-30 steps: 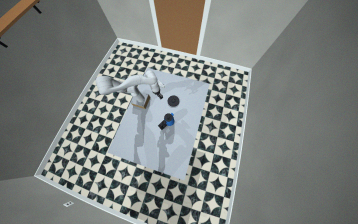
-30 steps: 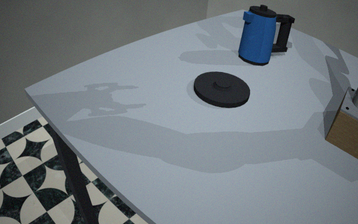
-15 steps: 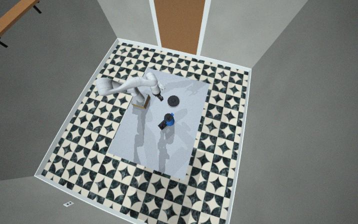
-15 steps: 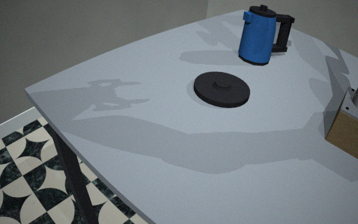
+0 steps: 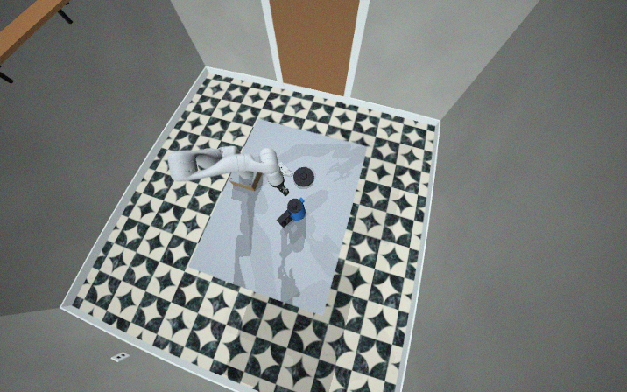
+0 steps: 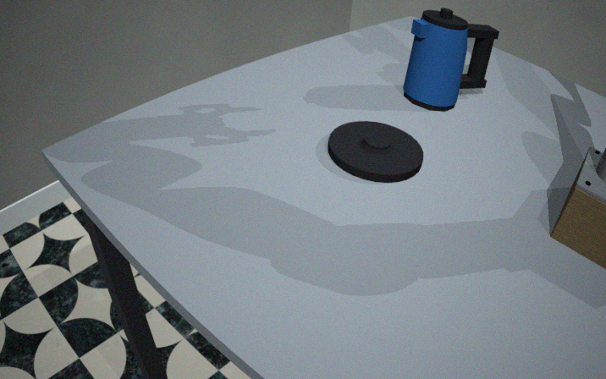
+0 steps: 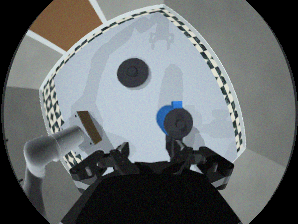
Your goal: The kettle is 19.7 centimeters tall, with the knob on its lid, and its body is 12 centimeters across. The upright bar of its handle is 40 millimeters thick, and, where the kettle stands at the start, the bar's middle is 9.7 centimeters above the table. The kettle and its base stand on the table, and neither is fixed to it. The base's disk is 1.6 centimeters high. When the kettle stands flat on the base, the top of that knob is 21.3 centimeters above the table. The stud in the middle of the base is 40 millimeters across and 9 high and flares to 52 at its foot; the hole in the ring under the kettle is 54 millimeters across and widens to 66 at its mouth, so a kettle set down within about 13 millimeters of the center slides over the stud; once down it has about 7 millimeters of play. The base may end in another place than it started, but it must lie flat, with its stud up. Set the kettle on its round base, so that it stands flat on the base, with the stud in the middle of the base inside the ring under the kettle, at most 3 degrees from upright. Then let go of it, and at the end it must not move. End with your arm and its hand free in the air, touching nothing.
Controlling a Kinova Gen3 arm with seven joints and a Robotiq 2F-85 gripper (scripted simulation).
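My gripper is now 230 mm above the blue kettle, 70 mm short of it and 50 mm to the left of it. From my hand the other things lie so: round black base 320 mm below, 240 mm to the left.
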